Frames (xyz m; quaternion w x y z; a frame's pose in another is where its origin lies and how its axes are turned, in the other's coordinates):
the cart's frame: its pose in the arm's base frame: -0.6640 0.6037 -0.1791 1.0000 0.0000 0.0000 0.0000
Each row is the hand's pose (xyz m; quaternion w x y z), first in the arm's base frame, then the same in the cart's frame.
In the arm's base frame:
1: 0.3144 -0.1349 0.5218 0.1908 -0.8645 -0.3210 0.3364
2: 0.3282 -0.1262 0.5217 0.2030 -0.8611 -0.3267 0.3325
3: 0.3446 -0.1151 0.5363 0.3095 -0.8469 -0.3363 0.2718
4: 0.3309 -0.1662 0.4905 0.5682 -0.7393 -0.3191 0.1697
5: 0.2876 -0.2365 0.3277 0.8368 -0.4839 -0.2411 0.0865
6: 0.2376 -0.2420 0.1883 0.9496 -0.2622 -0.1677 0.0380
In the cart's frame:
1: 0.9784 -0.7386 0.7009 0.1908 -0.8645 -0.3210 0.3364
2: 0.9922 -0.7299 0.7008 0.2030 -0.8611 -0.3267 0.3325
3: 1.0086 -0.7188 0.7154 0.3095 -0.8469 -0.3363 0.2718
4: 0.9949 -0.7699 0.6696 0.5682 -0.7393 -0.3191 0.1697
5: 0.9516 -0.8402 0.5068 0.8368 -0.4839 -0.2411 0.0865
6: 0.9016 -0.8457 0.3674 0.9496 -0.2622 -0.1677 0.0380

